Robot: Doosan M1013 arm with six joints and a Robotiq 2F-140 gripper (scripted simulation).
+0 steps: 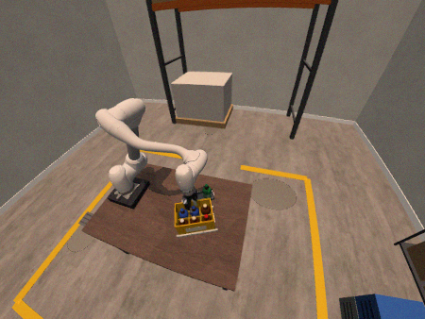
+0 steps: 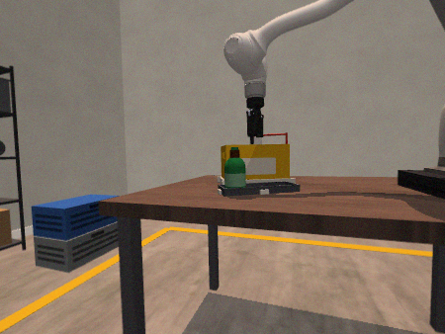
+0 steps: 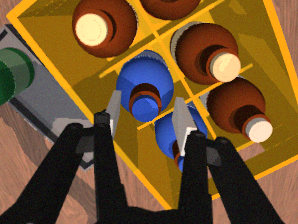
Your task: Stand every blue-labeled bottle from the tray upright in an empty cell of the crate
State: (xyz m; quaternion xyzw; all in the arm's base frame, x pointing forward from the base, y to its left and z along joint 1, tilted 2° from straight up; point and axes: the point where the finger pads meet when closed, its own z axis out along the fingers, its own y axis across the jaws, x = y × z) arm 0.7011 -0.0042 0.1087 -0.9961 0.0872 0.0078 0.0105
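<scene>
Right now the yellow crate is 2 cm ahead of my hand, 4 cm to the right of it and 9 cm below it. Round my hand: green-labeled bottle 2 cm ahead, 22 cm to the left, 9 cm below; then tray 5 cm behind, 17 cm to the left, 16 cm below.
</scene>
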